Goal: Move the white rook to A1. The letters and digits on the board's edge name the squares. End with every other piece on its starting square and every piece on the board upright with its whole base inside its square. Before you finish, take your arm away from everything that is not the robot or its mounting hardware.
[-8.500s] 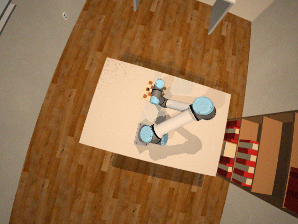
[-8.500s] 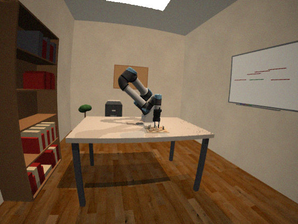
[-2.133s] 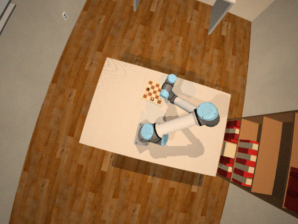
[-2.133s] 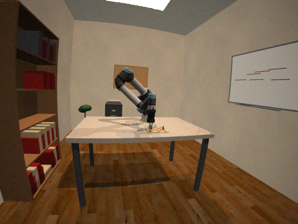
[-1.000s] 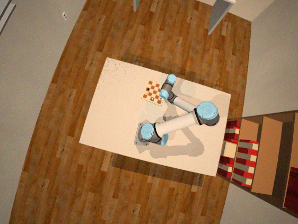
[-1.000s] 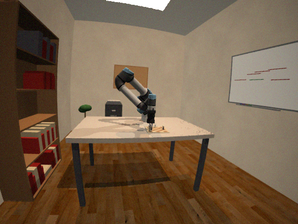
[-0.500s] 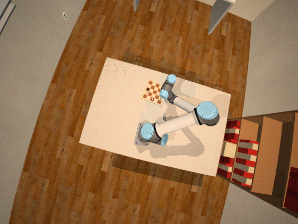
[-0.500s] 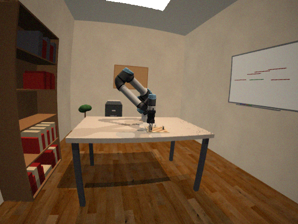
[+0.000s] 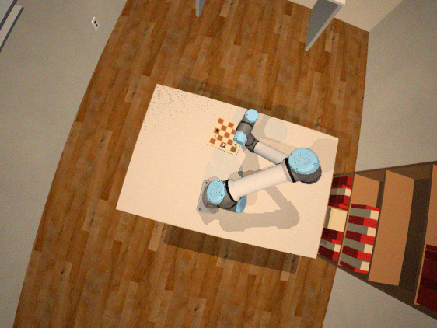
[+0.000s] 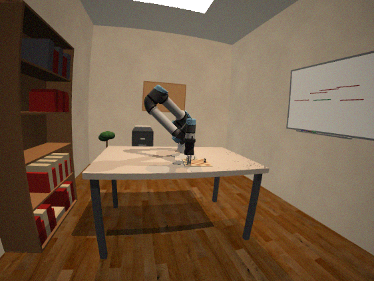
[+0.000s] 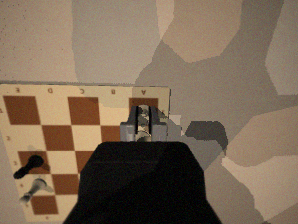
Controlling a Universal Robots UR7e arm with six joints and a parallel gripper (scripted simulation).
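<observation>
Right now the white rook is 1 cm below my hand. From my hand the other things lie so: chessboard (6 cm behind, 9 cm to the left, 3 cm below); then black piece (4 cm behind, 16 cm to the left, 1 cm below).
</observation>
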